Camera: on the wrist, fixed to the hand. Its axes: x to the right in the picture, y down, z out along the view.
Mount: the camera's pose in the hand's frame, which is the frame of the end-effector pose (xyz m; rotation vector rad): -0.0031 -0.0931 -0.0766 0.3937 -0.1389 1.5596
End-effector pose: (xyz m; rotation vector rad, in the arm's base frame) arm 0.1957 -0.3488 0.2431 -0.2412 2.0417 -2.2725
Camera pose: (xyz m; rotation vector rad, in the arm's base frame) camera 0.1903 -0.2629 0.3276 0.8603 0.8867 -1.3866
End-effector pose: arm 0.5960 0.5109 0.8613 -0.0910 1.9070 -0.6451
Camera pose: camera 0.5091 0.4629 0.9297 1.4039 1.1501 0.1079
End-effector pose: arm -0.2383 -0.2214 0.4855 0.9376 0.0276 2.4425
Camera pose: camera -0.2416 -0.1300 0.4069 -0.8384 0.2210 -1.8812
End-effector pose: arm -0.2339 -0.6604 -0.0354 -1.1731 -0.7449 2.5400
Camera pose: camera -0.1727 -0.5571 -0.0247 0.9334 -0.6127 -1.8588
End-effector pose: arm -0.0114 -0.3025 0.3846 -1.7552 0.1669 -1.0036
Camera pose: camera -0.0981 -0.3155 0.4675 -0.8440 0.9770 0.2397
